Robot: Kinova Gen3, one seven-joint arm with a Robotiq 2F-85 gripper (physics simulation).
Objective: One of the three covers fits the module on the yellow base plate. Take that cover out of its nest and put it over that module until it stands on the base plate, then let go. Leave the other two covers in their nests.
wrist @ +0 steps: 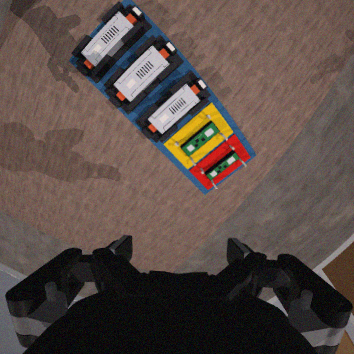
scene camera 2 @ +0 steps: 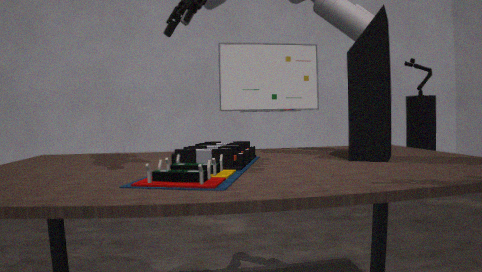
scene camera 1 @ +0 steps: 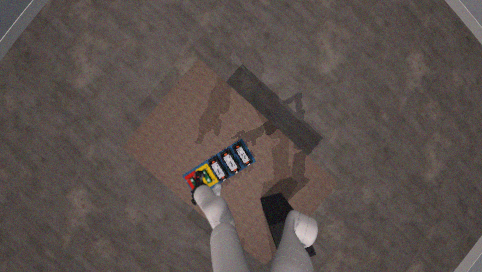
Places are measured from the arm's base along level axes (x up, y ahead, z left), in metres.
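Pixels of known places: gripper, fingertip midpoint: [wrist: 179,247] [scene camera 2: 174,29] [scene camera 1: 194,182]; arm's base, link origin: [scene camera 2: 370,34].
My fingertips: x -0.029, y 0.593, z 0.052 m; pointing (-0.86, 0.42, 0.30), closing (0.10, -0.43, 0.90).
Ahead of a thing's pixels: the offset from my fingertips to its middle. "spot": to the spot under its first point. Level surfaces: height alone.
Three pale grey covers with slotted tops and orange ends sit in black nests in a row: the far one @[dx -0.325, dy -0.162, dz -0.226 m] [scene camera 1: 243,154] [wrist: 108,40], the middle one @[dx -0.325, dy -0.121, dz -0.126 m] [scene camera 1: 230,162] [wrist: 142,74] and the one nearest the yellow plate @[dx -0.325, dy -0.079, dz -0.026 m] [scene camera 1: 218,170] [wrist: 174,108]. The middle one looks widest. A green-topped module @[spot: dx -0.329, dy -0.038, dz +0.075 m] [wrist: 200,139] stands uncovered on the yellow base plate @[dx -0.351, dy -0.018, dz +0.121 m] [scene camera 2: 225,173] [wrist: 196,121], with thin pale posts around it. My gripper [scene camera 2: 177,28] [wrist: 179,247] is open and empty, high above the table. In scene camera 1 it overlaps the plates and partly hides them.
A red base plate @[spot: dx -0.349, dy +0.024, dz +0.208 m] [scene camera 2: 170,184] with another green module @[spot: dx -0.338, dy +0.009, dz +0.185 m] [scene camera 2: 177,176] [wrist: 223,166] and pale posts adjoins the yellow one. All stand on a blue board [wrist: 161,145]. A tall black panel [scene camera 2: 369,100] rises from the table @[dx -0.355 m] [scene camera 2: 310,185] on the robot's side.
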